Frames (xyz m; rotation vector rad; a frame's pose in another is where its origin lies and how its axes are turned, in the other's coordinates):
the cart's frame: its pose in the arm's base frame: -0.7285 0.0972 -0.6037 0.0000 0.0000 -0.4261
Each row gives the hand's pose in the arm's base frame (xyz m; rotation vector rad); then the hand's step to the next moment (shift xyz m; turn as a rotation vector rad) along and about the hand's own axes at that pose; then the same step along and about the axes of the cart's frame.
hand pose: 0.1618 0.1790 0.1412 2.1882 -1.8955 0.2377
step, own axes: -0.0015 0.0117 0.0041 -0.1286 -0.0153 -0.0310
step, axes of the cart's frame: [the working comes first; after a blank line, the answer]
step, axes of the arm's base frame: -0.0119 -0.0013 -0.0035 -0.0028 0.1330 -0.0067

-0.0103 -0.0061 -0.0035 -0.0575 0.1199 -0.0067
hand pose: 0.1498 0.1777 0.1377 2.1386 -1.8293 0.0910
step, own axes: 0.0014 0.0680 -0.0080 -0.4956 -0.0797 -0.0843
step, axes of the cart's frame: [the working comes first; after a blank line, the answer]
step, axes of the arm's base frame: -0.0645 -0.0076 0.0217 0.0037 0.5050 -0.0632

-0.0556 -0.0336 0.0217 -0.2054 0.4614 -0.0632
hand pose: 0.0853 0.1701 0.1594 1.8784 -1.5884 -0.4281
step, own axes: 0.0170 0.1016 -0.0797 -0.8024 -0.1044 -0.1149
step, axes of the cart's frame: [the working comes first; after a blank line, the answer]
step, axes of the arm's base frame: -0.0243 -0.0032 0.1279 -0.0260 0.8104 -0.1024

-0.0208 -0.0130 0.1279 -0.3586 0.7272 -0.1024
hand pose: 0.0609 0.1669 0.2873 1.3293 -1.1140 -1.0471
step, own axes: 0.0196 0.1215 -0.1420 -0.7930 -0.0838 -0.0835
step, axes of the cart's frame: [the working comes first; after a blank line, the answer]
step, axes of the arm's base frame: 0.1363 0.0058 0.1292 -0.0563 0.7954 -0.0836

0.1217 0.0616 0.1292 -0.3800 0.7010 -0.0836
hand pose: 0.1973 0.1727 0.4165 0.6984 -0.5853 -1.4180
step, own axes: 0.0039 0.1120 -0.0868 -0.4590 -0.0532 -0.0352
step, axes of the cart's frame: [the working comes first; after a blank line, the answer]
step, axes of the arm's base frame: 0.1396 0.0058 0.0239 -0.0454 0.4592 -0.0430

0.1247 0.0630 0.0239 -0.2311 0.3994 -0.0430
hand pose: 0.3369 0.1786 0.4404 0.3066 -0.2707 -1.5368
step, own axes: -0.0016 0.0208 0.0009 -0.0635 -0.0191 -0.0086
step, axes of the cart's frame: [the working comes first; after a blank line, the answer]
step, axes of the arm's base frame: 0.0190 0.0018 0.0084 -0.0159 0.0635 -0.0137

0.0166 0.0095 0.0084 -0.0407 0.0513 -0.0137
